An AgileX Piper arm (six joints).
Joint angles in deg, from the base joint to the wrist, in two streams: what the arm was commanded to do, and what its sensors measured. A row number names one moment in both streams.
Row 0, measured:
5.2 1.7 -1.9 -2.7 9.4 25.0
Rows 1 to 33, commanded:
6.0 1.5 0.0 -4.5 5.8 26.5
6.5 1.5 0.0 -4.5 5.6 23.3
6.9 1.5 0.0 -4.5 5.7 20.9
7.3 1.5 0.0 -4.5 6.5 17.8
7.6 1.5 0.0 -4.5 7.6 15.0
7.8 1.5 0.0 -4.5 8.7 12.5
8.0 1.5 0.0 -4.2 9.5 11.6
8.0 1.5 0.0 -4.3 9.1 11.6
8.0 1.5 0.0 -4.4 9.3 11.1
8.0 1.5 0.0 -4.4 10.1 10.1
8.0 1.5 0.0 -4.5 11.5 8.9
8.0 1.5 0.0 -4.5 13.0 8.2
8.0 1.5 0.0 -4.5 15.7 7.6
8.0 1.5 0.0 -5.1 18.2 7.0
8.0 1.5 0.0 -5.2 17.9 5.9
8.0 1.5 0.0 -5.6 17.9 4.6
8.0 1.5 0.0 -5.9 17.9 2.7
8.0 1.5 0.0 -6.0 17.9 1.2
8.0 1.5 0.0 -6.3 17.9 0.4
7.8 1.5 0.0 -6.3 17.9 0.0
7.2 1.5 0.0 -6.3 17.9 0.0
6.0 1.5 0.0 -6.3 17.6 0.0
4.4 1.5 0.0 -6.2 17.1 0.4
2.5 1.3 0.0 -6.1 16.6 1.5
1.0 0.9 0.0 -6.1 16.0 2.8
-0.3 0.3 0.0 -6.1 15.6 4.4
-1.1 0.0 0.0 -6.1 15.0 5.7
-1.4 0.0 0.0 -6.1 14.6 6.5
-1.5 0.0 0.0 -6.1 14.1 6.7
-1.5 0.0 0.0 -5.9 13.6 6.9
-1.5 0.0 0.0 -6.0 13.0 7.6
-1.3 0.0 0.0 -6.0 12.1 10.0
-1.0 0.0 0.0 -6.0 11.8 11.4
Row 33, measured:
-1.0 0.3 -0.1 -5.6 14.2 7.3
